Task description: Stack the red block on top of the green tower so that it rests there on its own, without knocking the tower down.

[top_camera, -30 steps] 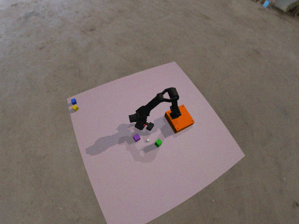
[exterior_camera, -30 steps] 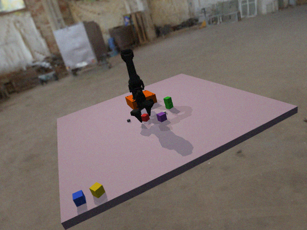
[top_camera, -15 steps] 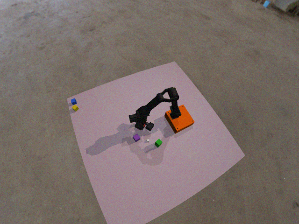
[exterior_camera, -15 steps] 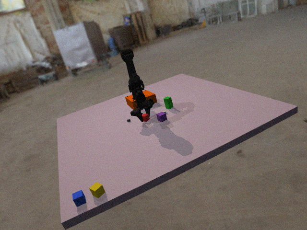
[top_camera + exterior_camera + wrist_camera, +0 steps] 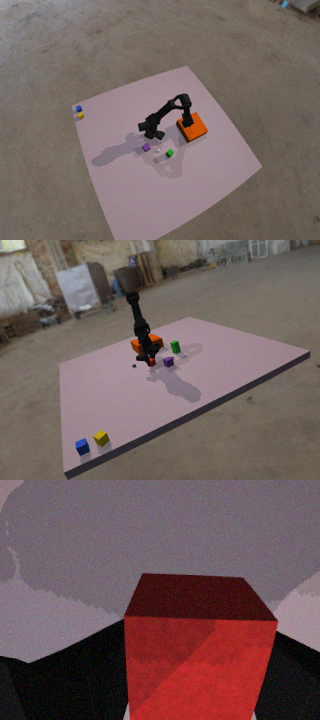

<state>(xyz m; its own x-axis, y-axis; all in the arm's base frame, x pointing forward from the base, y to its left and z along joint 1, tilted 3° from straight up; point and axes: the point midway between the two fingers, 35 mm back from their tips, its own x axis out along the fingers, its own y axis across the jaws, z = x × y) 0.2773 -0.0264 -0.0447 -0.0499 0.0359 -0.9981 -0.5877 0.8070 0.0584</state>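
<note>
The small white cube is 140 mm to the left of my gripper tip. The rest, counted from my gripper tip: purple block 80 mm ahead, 90 mm to the left, 10 mm above; tiny dark cube 70 mm behind, 100 mm to the right; red block 10 mm above.
</note>
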